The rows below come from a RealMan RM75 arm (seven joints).
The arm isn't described. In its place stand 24 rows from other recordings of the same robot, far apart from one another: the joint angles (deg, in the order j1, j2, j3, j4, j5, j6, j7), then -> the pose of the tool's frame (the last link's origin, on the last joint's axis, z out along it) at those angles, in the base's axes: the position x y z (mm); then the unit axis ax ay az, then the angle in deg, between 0 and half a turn.
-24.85 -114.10 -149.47 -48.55 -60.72 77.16 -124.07 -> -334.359 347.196 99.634 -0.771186 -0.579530 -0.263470 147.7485
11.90 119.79 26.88 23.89 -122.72 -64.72 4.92 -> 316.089 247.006 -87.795 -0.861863 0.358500 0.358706 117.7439
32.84 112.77 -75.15 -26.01 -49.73 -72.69 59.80 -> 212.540 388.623 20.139 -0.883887 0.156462 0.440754 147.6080
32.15 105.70 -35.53 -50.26 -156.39 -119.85 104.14 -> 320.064 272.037 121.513 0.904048 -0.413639 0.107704 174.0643
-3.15 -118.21 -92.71 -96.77 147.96 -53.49 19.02 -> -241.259 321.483 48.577 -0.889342 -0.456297 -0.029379 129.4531
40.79 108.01 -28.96 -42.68 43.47 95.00 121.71 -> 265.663 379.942 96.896 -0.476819 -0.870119 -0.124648 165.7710
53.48 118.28 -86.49 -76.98 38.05 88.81 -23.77 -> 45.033 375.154 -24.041 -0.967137 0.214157 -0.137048 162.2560
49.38 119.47 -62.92 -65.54 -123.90 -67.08 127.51 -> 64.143 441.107 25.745 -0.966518 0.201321 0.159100 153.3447
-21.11 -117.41 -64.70 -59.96 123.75 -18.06 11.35 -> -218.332 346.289 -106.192 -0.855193 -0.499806 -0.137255 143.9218
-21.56 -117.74 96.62 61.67 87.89 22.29 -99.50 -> -196.428 394.559 -32.561 -0.947581 -0.249386 -0.199742 133.0638
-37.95 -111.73 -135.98 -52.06 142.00 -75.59 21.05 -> -278.880 407.105 86.613 -0.728151 -0.679846 -0.087212 149.4215
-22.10 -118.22 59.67 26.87 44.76 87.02 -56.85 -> -252.578 334.174 56.790 -0.782092 -0.175340 -0.597987 137.1348
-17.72 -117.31 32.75 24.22 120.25 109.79 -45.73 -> -307.993 203.969 -10.617 -0.937311 -0.092991 -0.335859 171.7005
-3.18 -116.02 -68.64 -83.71 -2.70 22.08 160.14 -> -239.847 325.283 -23.816 -0.886992 -0.448791 -0.108772 121.9508
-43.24 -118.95 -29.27 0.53 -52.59 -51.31 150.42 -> -274.782 409.269 -40.742 -0.900439 -0.309670 -0.305475 122.7343
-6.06 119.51 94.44 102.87 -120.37 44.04 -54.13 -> 207.711 302.409 70.909 -0.949401 0.272377 0.156359 126.6445
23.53 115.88 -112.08 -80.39 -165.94 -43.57 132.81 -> 174.528 363.103 -55.063 -0.970348 -0.113053 -0.213645 139.8647
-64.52 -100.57 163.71 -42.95 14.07 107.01 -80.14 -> -232.444 402.242 160.755 -0.973130 -0.229789 0.014669 165.9001
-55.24 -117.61 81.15 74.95 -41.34 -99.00 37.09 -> -51.402 365.124 -9.850 -0.974641 -0.143488 0.171715 171.8088
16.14 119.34 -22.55 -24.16 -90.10 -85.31 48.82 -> 350.847 275.662 40.778 -0.882433 0.249756 0.398665 126.7603
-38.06 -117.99 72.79 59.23 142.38 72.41 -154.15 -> -210.469 393.065 -12.657 -0.874268 -0.481196 0.064073 155.3343
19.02 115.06 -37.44 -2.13 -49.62 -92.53 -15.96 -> 347.588 276.612 59.418 -0.959017 -0.118362 0.257442 89.5390
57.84 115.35 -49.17 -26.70 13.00 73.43 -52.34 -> 241.170 411.277 -16.572 -0.902806 0.359959 -0.235311 164.1698
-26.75 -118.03 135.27 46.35 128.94 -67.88 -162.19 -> -142.049 350.432 -28.726 -0.815429 -0.073232 -0.574206 109.9898
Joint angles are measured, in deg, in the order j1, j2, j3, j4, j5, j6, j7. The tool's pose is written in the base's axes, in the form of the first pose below.
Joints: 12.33, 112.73, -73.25, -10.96, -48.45, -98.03, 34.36
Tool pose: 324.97 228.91 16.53 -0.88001 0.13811 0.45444 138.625
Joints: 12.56, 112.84, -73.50, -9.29, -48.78, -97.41, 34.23
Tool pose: 328.42 226.00 11.18 -0.88165 0.15374 0.44617 139.001
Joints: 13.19, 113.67, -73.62, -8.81, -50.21, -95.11, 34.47
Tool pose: 327.93 227.92 -0.47 -0.88626 0.16809 0.43162 140.194
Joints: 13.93, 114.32, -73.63, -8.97, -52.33, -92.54, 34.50
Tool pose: 326.76 231.34 -11.22 -0.89449 0.17318 0.41219 141.645
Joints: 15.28, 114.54, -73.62, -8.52, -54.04, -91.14, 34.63
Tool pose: 323.97 236.25 -18.09 -0.90029 0.17220 0.39979 143.300
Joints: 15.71, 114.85, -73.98, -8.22, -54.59, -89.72, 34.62
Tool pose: 324.21 237.37 -23.84 -0.90397 0.17741 0.38905 143.892
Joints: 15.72, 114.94, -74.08, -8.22, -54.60, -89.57, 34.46
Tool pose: 324.02 237.27 -24.82 -0.90457 0.17690 0.38789 143.916
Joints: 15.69, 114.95, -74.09, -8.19, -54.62, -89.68, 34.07
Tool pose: 323.93 236.85 -24.89 -0.90530 0.17391 0.38754 143.827
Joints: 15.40, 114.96, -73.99, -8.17, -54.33, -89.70, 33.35
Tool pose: 325.18 235.76 -24.20 -0.90612 0.17146 0.38672 143.112
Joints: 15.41, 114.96, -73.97, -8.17, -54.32, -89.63, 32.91
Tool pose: 325.30 235.93 -24.20 -0.90732 0.16835 0.38526 142.895
